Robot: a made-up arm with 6 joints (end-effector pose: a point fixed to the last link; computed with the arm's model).
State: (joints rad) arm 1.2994 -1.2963 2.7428 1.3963 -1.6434 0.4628
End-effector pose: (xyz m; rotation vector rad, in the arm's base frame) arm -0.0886 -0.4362 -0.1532 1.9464 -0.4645 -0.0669
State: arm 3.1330 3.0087 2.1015 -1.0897 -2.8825 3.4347
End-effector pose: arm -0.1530 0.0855 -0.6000 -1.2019 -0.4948 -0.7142
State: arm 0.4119 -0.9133 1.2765 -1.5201 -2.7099 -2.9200
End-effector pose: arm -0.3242 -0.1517 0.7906 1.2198 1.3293 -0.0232
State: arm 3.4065 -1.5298 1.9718 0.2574 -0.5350 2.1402
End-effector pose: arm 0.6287 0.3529 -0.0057 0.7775 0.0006 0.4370
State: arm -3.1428 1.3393 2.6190 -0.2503 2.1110 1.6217
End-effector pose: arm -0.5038 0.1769 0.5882 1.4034 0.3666 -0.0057
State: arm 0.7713 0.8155 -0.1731 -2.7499 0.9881 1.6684
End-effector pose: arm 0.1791 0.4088 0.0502 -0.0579 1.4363 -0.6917
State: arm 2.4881 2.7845 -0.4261 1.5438 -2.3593 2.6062
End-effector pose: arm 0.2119 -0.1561 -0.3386 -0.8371 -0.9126 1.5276
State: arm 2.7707 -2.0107 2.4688 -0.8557 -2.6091 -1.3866
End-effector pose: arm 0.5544 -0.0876 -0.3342 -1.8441 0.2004 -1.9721
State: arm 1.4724 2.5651 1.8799 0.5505 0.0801 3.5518
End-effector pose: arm 0.2084 0.5324 -0.3130 1.2657 1.6626 0.2390
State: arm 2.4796 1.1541 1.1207 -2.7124 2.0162 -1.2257
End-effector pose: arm -0.6588 0.3036 0.2142 1.8226 0.6145 -0.9115
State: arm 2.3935 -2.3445 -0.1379 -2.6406 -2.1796 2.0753
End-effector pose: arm 0.1942 -0.3980 0.2591 -1.0871 1.7262 0.4600
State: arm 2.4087 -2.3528 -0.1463 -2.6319 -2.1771 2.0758
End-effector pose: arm 0.1983 -0.3923 0.2578 -1.0997 1.7265 0.4625
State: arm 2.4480 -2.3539 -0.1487 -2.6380 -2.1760 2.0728
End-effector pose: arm 0.2133 -0.3846 0.2571 -1.1374 1.7013 0.4859
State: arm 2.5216 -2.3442 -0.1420 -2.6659 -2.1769 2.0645
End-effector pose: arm 0.2436 -0.3727 0.2574 -1.2089 1.6377 0.5397
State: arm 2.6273 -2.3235 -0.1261 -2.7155 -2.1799 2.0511
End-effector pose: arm 0.2884 -0.3533 0.2588 -1.3075 1.5336 0.6244
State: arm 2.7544 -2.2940 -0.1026 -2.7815 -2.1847 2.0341
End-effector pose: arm 0.3422 -0.3235 0.2612 -1.4171 1.3968 0.7336
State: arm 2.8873 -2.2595 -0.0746 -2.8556 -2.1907 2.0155
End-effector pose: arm 0.3968 -0.2835 0.2645 -1.5200 1.2428 0.8547
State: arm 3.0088 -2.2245 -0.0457 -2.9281 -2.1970 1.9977
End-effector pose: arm 0.4439 -0.2387 0.2681 -1.6029 1.0928 0.9718
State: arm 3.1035 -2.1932 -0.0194 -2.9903 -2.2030 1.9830
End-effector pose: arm 0.4787 -0.1983 0.2718 -1.6592 0.9679 1.0692
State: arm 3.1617 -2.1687 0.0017 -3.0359 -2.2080 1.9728
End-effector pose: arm 0.5002 -0.1710 0.2751 -1.6893 0.8837 1.1354
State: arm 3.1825 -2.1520 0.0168 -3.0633 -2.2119 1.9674
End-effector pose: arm 0.5106 -0.1607 0.2777 -1.6973 0.8440 1.1677
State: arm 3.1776 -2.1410 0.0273 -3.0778 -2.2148 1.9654
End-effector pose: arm 0.5140 -0.1632 0.2796 -1.6920 0.8354 1.1757
